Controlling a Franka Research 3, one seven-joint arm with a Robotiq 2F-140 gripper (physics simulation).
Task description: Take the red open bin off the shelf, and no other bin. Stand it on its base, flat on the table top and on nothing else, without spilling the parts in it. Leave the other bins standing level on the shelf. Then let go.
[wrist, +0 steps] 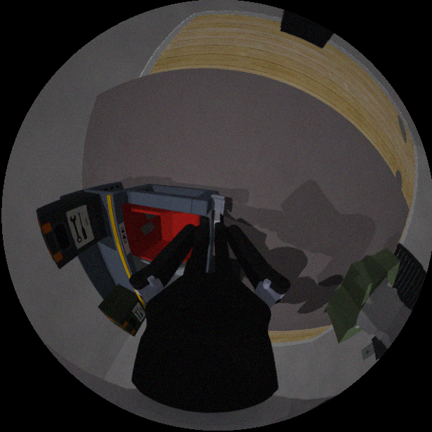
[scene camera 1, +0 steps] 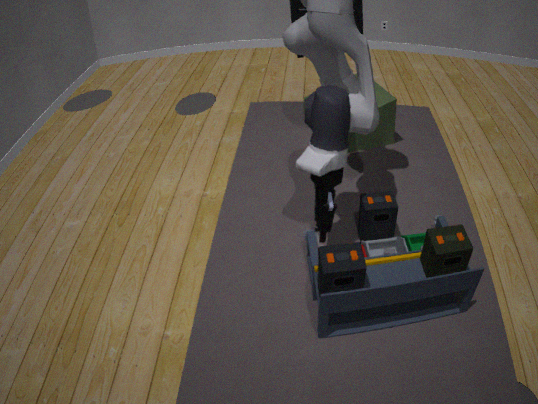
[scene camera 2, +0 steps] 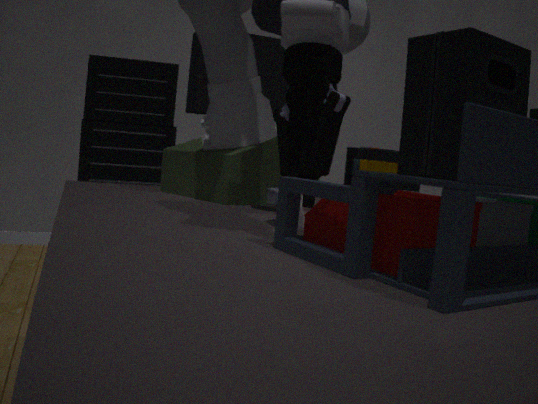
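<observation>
The red open bin [scene camera 1: 364, 251] [scene camera 2: 407, 220] [wrist: 185, 225] stands in the end bay of the blue-grey shelf [scene camera 1: 395, 291] [scene camera 2: 361, 235] [wrist: 190, 204]. A small grey shape shows inside it in the wrist view; its other contents are hidden. A grey bin [scene camera 1: 385, 248] and a green bin [scene camera 1: 416, 242] stand beside it on the shelf. My gripper [scene camera 1: 322, 238] [scene camera 2: 305, 199] [wrist: 213, 209] points down at the shelf's open side, close by the red bin. Its fingers are shut together and empty. The shelf's edge shows close by the fingers in the wrist view.
Two dark cases [scene camera 1: 342, 268] [scene camera 1: 446, 251] stand on top of the shelf. A third dark case [scene camera 1: 378, 216] stands behind it. A yellow bar [scene camera 1: 392, 259] runs along the shelf. The green base block [scene camera 1: 382, 122] [scene camera 2: 225, 175] [wrist: 357, 295] is under the arm.
</observation>
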